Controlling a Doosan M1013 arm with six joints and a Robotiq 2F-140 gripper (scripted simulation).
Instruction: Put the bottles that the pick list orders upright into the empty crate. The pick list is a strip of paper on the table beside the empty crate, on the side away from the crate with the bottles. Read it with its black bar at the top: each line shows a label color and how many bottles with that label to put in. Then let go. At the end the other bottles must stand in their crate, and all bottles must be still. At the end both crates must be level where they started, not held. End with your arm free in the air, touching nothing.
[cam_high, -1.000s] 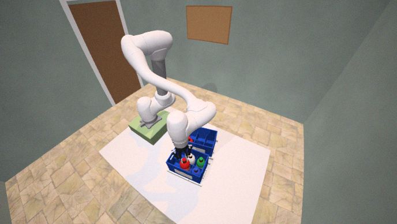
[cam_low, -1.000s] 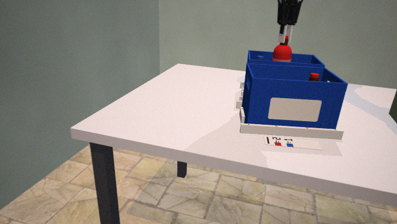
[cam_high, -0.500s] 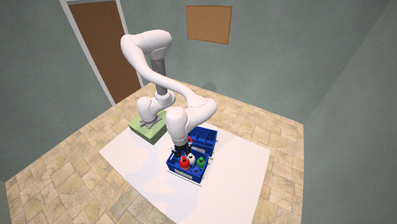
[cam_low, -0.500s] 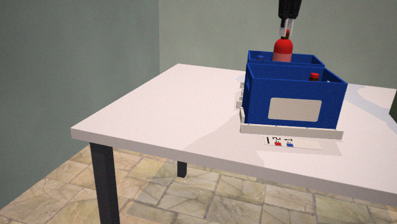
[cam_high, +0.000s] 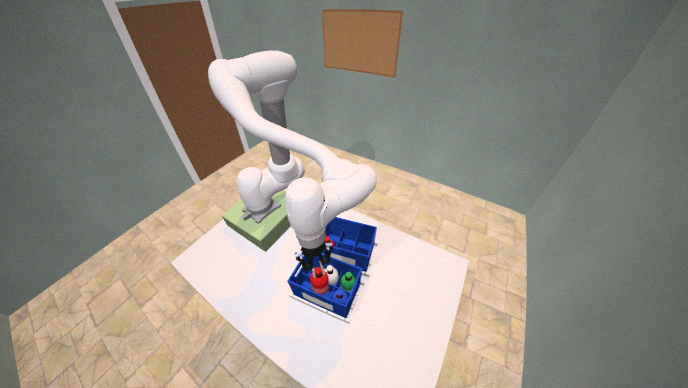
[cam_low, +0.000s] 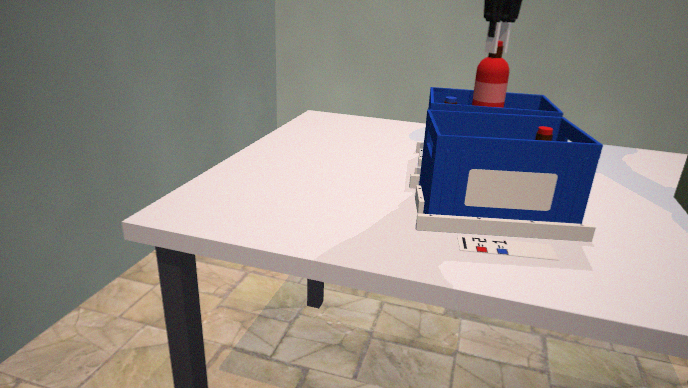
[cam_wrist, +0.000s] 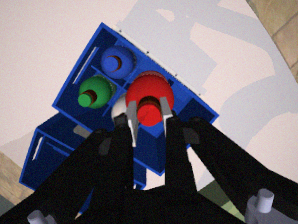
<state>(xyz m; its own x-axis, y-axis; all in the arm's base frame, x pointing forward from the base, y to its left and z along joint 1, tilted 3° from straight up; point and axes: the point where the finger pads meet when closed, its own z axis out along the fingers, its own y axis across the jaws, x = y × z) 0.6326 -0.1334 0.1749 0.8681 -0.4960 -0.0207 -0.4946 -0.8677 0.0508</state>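
The red bottle is 8 cm below my hand. The rest, counted from my hand: white bottle (22 cm below, 9 cm to the left, 2 cm behind); then blue bottle (22 cm below, 8 cm ahead, 3 cm to the left); then green-label bottle (22 cm below, 11 cm to the left, 6 cm ahead).
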